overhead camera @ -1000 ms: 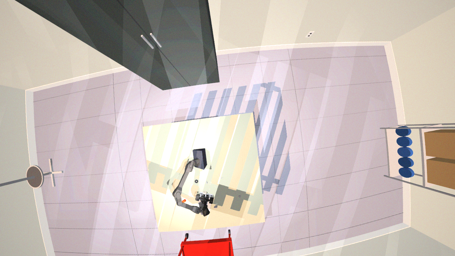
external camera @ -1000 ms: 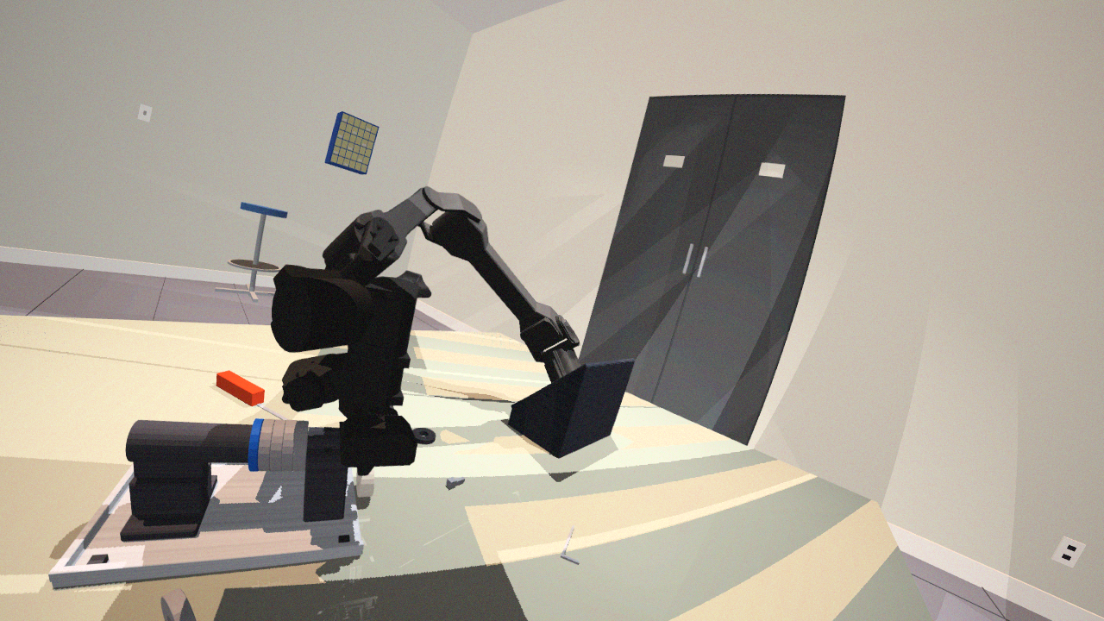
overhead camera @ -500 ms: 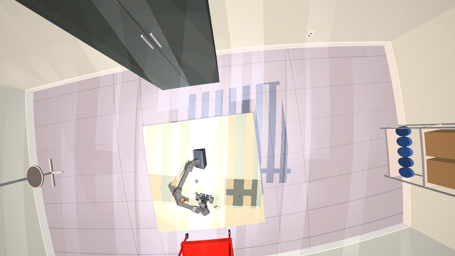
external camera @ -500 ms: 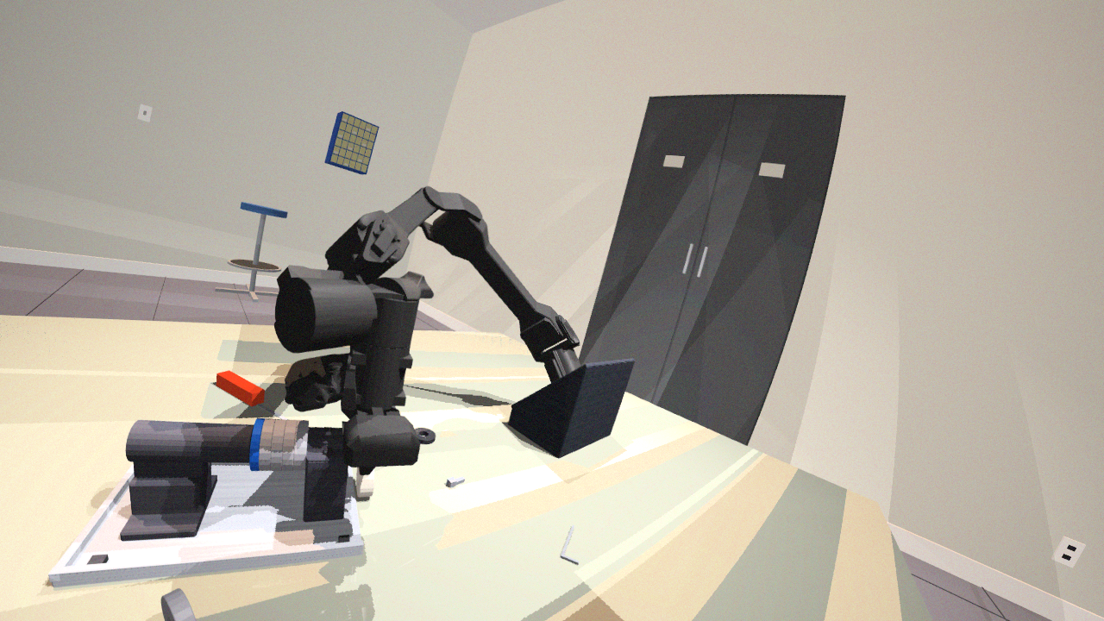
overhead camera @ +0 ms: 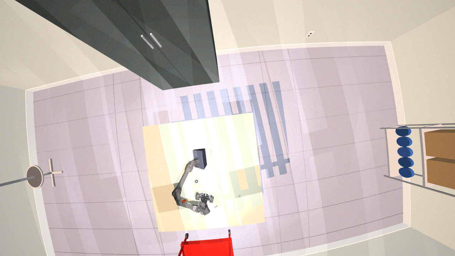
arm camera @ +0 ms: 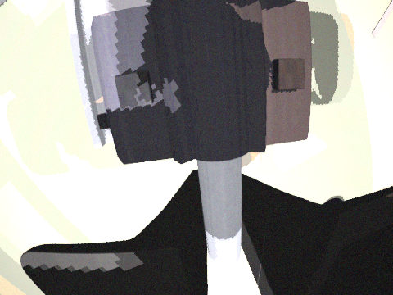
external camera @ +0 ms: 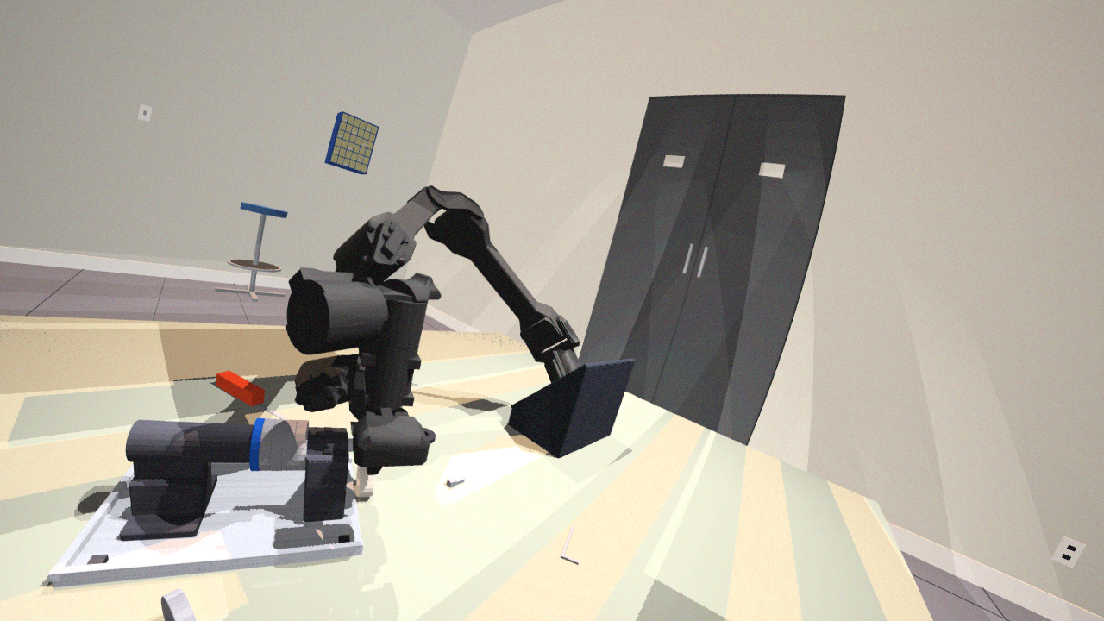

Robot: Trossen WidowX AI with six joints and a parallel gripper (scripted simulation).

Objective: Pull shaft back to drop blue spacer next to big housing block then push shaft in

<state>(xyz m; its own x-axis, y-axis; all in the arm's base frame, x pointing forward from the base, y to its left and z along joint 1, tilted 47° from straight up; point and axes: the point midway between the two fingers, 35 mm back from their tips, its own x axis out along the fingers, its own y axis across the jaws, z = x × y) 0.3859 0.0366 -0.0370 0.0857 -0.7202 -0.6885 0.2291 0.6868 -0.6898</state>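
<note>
The cream ring is 3 cm below my gripper tip and 2 cm to the right of it. The rest, counted from my gripper tip: grey shaft (5 cm ahead, 3 cm above, 1 cm to the right); then blue spacer (11 cm ahead, 3 cm to the right, 3 cm above); then bolt (12 cm behind, 4 cm below, 1 cm to the left).
</note>
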